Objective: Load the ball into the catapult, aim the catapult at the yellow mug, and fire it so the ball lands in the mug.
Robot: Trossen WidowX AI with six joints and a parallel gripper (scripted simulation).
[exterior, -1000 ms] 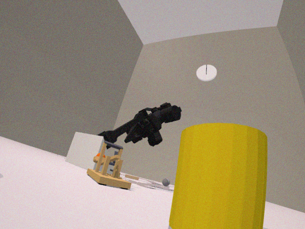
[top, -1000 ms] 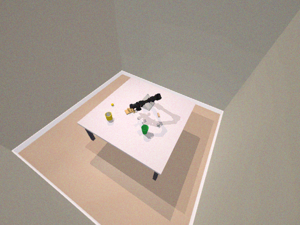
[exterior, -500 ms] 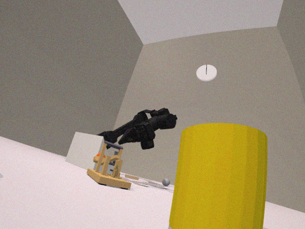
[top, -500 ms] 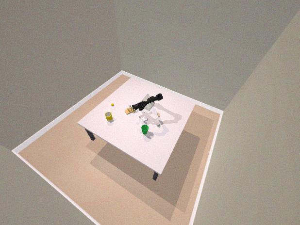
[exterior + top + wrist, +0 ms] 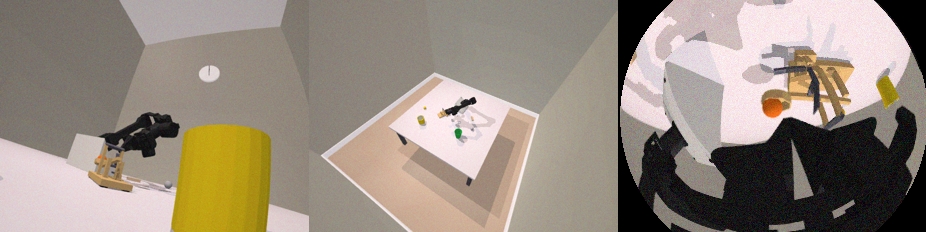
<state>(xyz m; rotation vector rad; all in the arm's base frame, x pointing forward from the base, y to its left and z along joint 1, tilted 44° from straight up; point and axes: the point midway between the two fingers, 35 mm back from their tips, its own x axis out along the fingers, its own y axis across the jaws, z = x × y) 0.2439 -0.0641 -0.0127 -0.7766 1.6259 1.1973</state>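
Now: gripper tip 3 cm past the orange ball, 3 cm to the left of it and 4 cm above it. From my gripper tip the other things lie so: wooden block (11 cm behind, 32 cm to the left, 10 cm below); wooden catapult (3 cm ahead, 5 cm to the right, 5 cm below); yellow ball (11 cm ahead, 38 cm to the right, 8 cm below).
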